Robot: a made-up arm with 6 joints. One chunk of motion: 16 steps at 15 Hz.
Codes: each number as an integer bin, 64 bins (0 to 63) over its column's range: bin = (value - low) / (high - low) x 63, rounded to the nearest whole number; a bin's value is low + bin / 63 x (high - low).
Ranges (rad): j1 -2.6..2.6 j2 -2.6..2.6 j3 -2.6..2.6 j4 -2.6..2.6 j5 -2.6..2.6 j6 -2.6..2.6
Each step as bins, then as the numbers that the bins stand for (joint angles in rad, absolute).
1 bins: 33 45 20 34 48 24
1 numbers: 0.1238 1.1143 -0.9492 0.2063 1.3619 -0.6190
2 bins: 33 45 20 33 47 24
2 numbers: 0.1238 1.1143 -0.9492 0.1238 1.2794 -0.6190
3 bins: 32 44 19 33 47 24
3 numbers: 0.0413 1.0317 -1.0317 0.1238 1.2794 -0.6190
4 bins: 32 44 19 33 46 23
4 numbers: 0.0413 1.0317 -1.0317 0.1238 1.1968 -0.7016
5 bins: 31 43 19 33 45 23
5 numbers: -0.0413 0.9492 -1.0317 0.1238 1.1143 -0.7016
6 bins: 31 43 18 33 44 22
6 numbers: -0.0413 0.9492 -1.1143 0.1238 1.0317 -0.7841
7 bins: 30 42 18 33 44 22
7 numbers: -0.1238 0.8667 -1.1143 0.1238 1.0317 -0.7841
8 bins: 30 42 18 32 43 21
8 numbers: -0.1238 0.8667 -1.1143 0.0413 0.9492 -0.8667
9 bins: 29 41 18 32 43 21
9 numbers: -0.2063 0.7841 -1.1143 0.0413 0.9492 -0.8667
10 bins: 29 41 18 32 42 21
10 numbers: -0.2063 0.7841 -1.1143 0.0413 0.8667 -0.8667
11 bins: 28 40 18 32 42 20
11 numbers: -0.2889 0.7016 -1.1143 0.0413 0.8667 -0.9492
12 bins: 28 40 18 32 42 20
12 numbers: -0.2889 0.7016 -1.1143 0.0413 0.8667 -0.9492
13 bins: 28 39 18 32 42 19
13 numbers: -0.2889 0.6190 -1.1143 0.0413 0.8667 -1.0317
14 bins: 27 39 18 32 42 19
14 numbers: -0.3714 0.6190 -1.1143 0.0413 0.8667 -1.0317
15 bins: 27 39 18 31 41 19
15 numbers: -0.3714 0.6190 -1.1143 -0.0413 0.7841 -1.0317
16 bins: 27 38 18 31 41 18
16 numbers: -0.3714 0.5365 -1.1143 -0.0413 0.7841 -1.1143
